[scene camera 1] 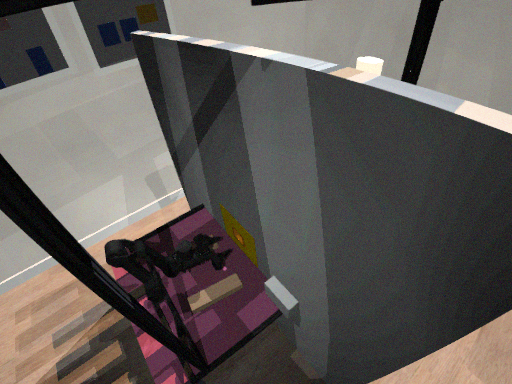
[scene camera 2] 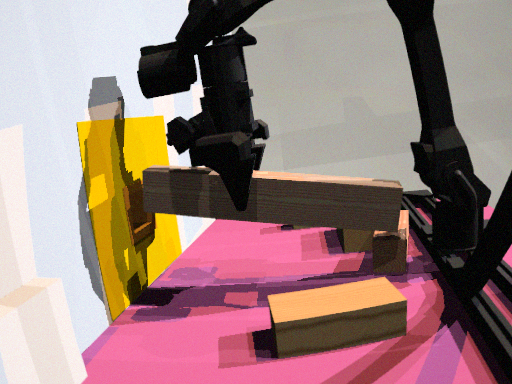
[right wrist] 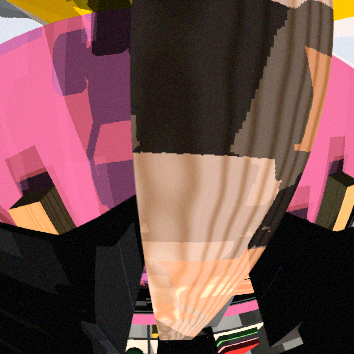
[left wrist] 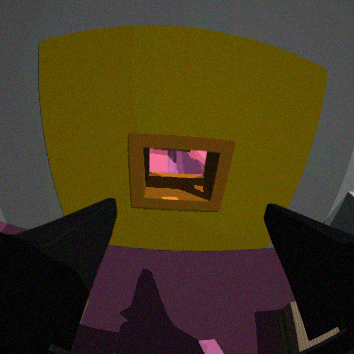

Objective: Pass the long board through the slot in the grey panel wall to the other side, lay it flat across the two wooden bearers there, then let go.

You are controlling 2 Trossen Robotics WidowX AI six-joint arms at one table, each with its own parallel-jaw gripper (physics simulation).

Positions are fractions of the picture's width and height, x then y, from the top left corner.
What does the left gripper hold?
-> Nothing.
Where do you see a grey block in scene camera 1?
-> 0.55,0.78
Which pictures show the right gripper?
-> Scene camera 2 and the right wrist view only.
